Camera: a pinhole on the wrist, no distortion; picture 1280 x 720 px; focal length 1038.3 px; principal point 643.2 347.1 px. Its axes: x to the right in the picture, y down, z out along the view. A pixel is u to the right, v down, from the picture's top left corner.
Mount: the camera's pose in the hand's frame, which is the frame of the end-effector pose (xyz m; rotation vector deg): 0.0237 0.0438 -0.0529 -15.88 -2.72 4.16
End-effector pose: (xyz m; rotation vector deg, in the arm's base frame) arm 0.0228 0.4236 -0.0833 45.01 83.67 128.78
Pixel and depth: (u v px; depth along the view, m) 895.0 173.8 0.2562
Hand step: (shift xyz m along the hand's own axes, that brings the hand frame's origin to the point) 0.0738 0.0772 0.2073
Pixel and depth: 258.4 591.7 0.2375
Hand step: -0.0811 0.1551 0.1566
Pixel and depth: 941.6 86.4 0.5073
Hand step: 0.1484 0.0708 0.4749
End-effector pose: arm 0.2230 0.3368 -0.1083 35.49 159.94 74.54
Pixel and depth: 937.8 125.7 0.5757
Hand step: 0.1617 0.0951 0.5400
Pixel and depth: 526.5 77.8 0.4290
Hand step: -0.0415 0.0498 0.3881
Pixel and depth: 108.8 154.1 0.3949
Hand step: -0.1964 0.0648 0.3392
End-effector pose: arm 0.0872 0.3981 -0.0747 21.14 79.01 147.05
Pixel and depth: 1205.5 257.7 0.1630
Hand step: 0.1033 0.0815 0.1108
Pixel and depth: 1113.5 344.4 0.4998
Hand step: 0.2209 0.1960 0.4360
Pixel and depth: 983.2 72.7 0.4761
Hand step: 0.1602 0.0646 0.4448
